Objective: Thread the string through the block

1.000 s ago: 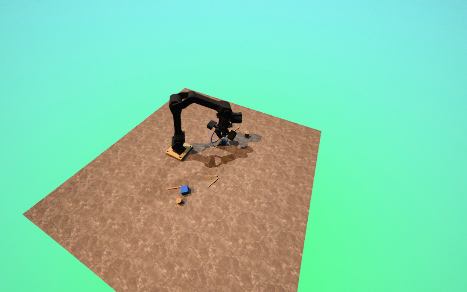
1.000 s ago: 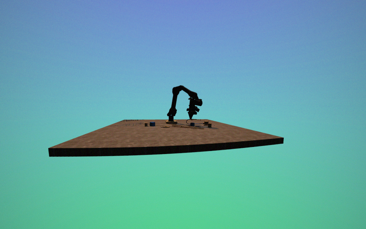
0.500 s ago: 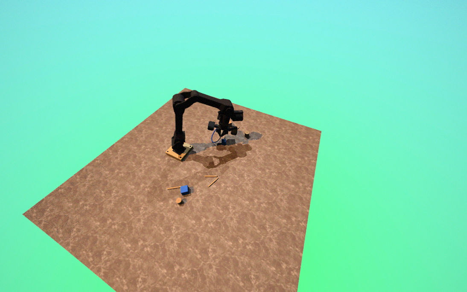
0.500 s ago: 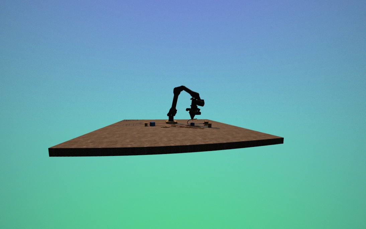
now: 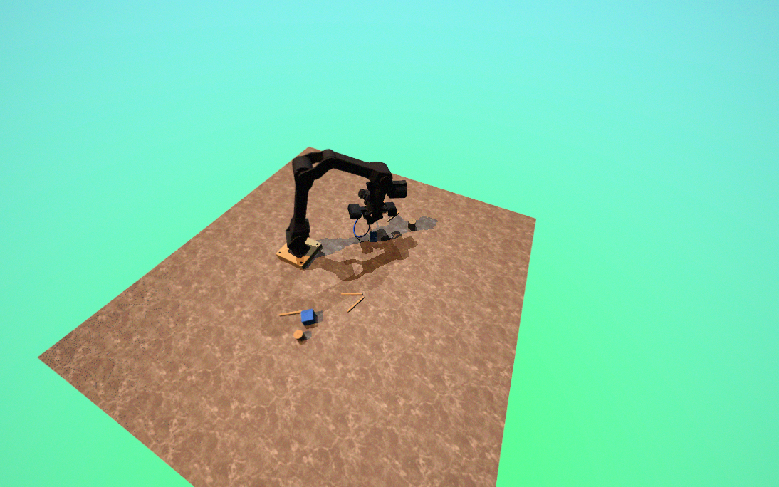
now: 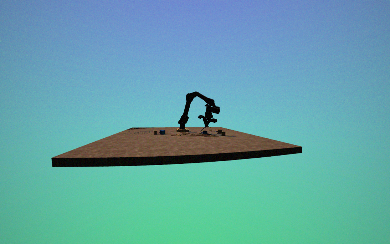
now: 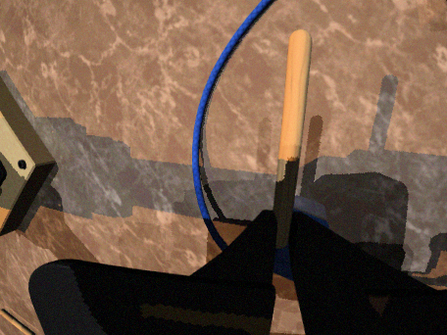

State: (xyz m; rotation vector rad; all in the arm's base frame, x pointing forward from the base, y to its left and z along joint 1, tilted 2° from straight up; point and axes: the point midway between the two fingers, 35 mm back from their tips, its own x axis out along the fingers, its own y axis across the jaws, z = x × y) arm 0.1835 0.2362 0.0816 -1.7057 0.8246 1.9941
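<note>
The blue block is 50 mm below my gripper tip, 30 mm ahead of it and 20 mm to the right of it. Round my gripper tip: round wooden button (150 mm to the left, 100 mm behind, 60 mm below); small wooden cylinder (140 mm ahead, 130 mm to the left, 50 mm below).
</note>
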